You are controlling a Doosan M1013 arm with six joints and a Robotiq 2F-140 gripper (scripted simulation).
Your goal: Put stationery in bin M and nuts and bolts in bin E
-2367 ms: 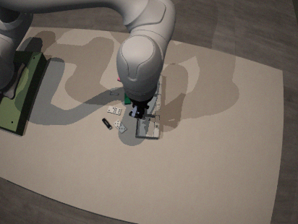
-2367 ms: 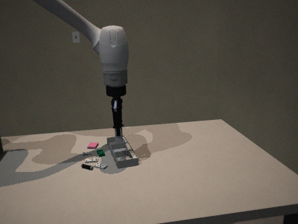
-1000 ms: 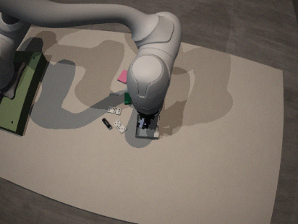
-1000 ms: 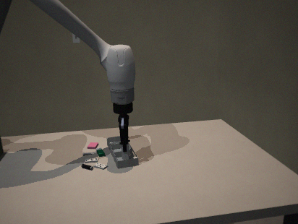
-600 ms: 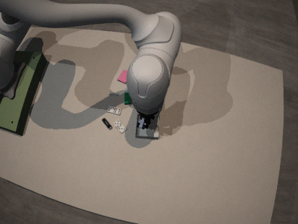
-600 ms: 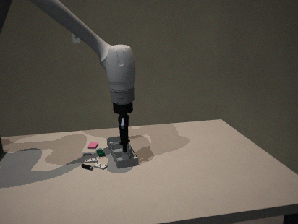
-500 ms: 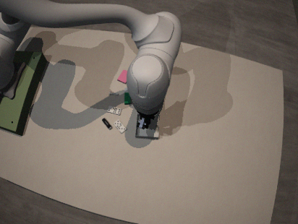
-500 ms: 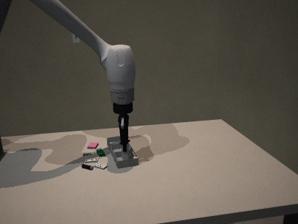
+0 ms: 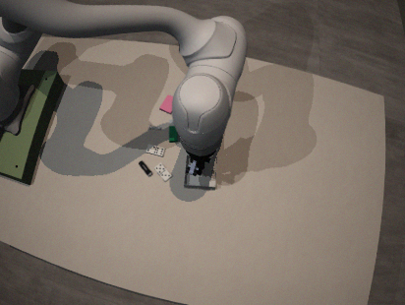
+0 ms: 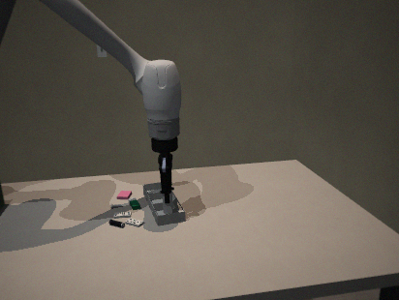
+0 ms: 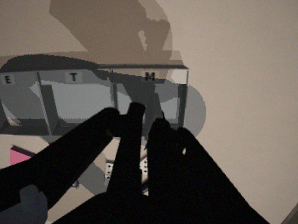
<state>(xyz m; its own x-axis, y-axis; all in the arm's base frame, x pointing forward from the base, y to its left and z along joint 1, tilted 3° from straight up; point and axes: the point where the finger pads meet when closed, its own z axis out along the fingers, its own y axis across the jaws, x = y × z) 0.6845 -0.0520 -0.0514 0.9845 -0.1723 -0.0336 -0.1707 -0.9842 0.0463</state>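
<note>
Now: the grey three-compartment bin row 10 mm behind my hand, 80 mm to the left of it and 30 mm below it. The rest, counted from my hand: green eraser 100 mm behind, 110 mm to the left, 40 mm below; then grey bolt 170 mm behind, 100 mm to the left, 40 mm below; then small black cylinder 150 mm behind, 30 mm to the right, 40 mm below.
</note>
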